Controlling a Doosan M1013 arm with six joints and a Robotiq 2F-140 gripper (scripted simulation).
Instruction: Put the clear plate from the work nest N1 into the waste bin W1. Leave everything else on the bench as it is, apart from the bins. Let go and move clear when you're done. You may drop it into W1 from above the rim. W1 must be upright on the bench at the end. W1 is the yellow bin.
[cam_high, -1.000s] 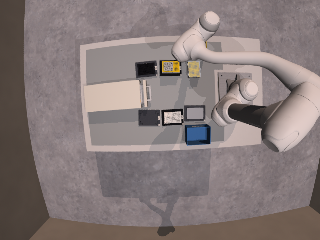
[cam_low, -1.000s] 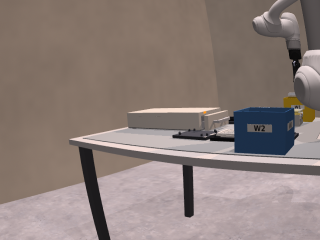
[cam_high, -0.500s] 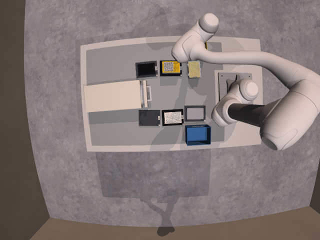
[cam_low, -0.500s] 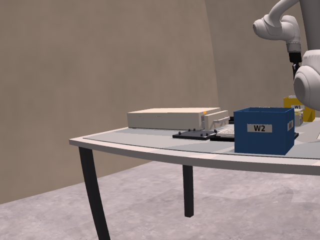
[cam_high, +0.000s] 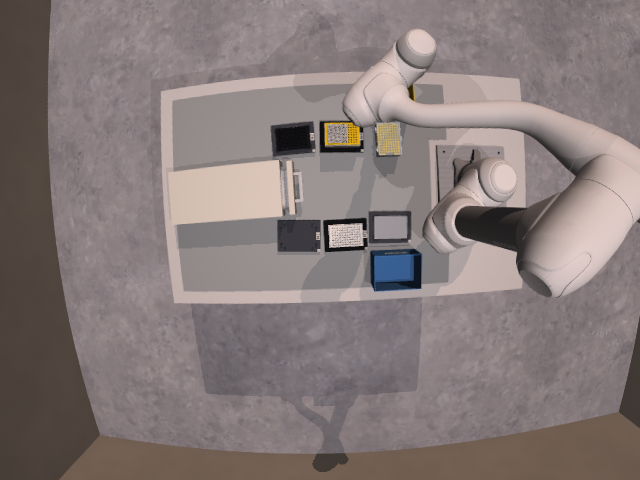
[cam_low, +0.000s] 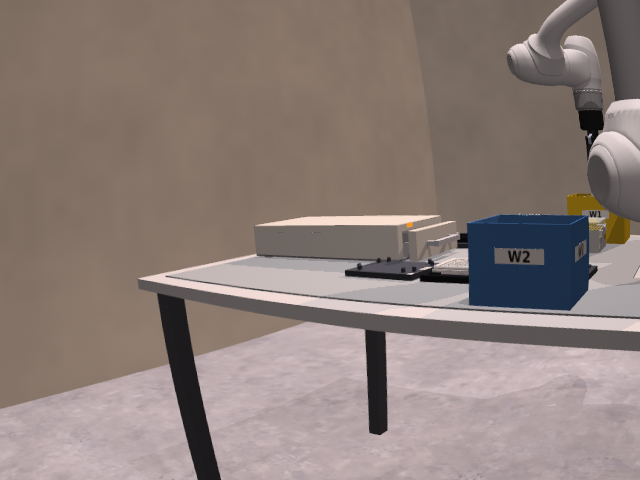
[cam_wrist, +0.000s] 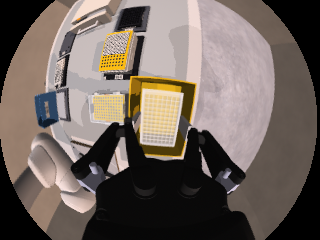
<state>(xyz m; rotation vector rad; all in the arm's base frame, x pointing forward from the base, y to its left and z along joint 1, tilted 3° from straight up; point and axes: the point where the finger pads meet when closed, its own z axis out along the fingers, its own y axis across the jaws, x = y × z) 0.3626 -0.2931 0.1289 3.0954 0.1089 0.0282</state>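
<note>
The clear plate lies 20 mm below my hand. Also, from my hand: yellow rack: 160 mm ahead, 140 mm to the left, 70 mm below; then yellow bin W1: 90 mm below; then black plate: 350 mm ahead, 160 mm to the left, 110 mm below.
</note>
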